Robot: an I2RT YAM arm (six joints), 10 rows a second.
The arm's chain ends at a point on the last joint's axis. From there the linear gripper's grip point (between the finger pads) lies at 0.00 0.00 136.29 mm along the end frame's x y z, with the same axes.
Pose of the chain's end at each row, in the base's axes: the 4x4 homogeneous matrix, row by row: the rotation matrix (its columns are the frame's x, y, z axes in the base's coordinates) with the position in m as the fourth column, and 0 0 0 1 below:
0.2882, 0.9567, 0.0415, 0.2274; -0.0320, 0.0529, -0.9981, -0.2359; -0.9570, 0.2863, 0.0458, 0.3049; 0, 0, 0, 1
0.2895, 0.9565, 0.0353, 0.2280; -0.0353, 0.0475, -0.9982, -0.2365; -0.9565, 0.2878, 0.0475, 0.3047; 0, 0, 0, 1
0.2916, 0.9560, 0.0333, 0.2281; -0.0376, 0.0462, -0.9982, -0.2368; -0.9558, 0.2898, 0.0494, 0.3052; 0, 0, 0, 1
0.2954, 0.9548, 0.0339, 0.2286; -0.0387, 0.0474, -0.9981, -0.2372; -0.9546, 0.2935, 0.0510, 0.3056; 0, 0, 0, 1
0.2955, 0.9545, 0.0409, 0.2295; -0.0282, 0.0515, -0.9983, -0.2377; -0.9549, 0.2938, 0.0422, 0.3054; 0, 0, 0, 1
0.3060, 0.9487, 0.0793, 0.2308; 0.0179, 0.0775, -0.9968, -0.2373; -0.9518, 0.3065, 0.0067, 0.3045; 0, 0, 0, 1
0.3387, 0.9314, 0.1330, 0.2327; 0.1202, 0.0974, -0.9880, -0.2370; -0.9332, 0.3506, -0.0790, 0.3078; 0, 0, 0, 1
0.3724, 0.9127, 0.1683, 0.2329; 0.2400, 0.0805, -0.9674, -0.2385; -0.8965, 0.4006, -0.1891, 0.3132; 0, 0, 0, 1
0.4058, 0.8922, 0.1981, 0.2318; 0.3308, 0.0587, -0.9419, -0.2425; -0.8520, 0.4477, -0.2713, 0.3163; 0, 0, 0, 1
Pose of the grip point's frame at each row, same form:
0.2882, 0.9567, 0.0415, 0.2331; -0.0320, 0.0529, -0.9981, -0.3719; -0.9570, 0.2863, 0.0458, 0.3111; 0, 0, 0, 1
0.2895, 0.9565, 0.0353, 0.2328; -0.0353, 0.0475, -0.9982, -0.3725; -0.9565, 0.2878, 0.0475, 0.3112; 0, 0, 0, 1
0.2916, 0.9560, 0.0333, 0.2326; -0.0376, 0.0462, -0.9982, -0.3728; -0.9558, 0.2898, 0.0494, 0.3119; 0, 0, 0, 1
0.2954, 0.9548, 0.0339, 0.2332; -0.0387, 0.0474, -0.9981, -0.3732; -0.9546, 0.2935, 0.0510, 0.3126; 0, 0, 0, 1
0.2955, 0.9545, 0.0409, 0.2351; -0.0282, 0.0515, -0.9983, -0.3738; -0.9549, 0.2938, 0.0422, 0.3112; 0, 0, 0, 1
0.3060, 0.9487, 0.0793, 0.2416; 0.0179, 0.0775, -0.9968, -0.3732; -0.9518, 0.3065, 0.0067, 0.3054; 0, 0, 0, 1
0.3387, 0.9314, 0.1330, 0.2508; 0.1202, 0.0974, -0.9880, -0.3717; -0.9332, 0.3506, -0.0790, 0.2970; 0, 0, 0, 1
0.3724, 0.9127, 0.1683, 0.2558; 0.2400, 0.0805, -0.9674, -0.3703; -0.8965, 0.4006, -0.1891, 0.2874; 0, 0, 0, 1
0.4058, 0.8922, 0.1981, 0.2588; 0.3308, 0.0587, -0.9419, -0.3709; -0.8520, 0.4477, -0.2713, 0.2793; 0, 0, 0, 1

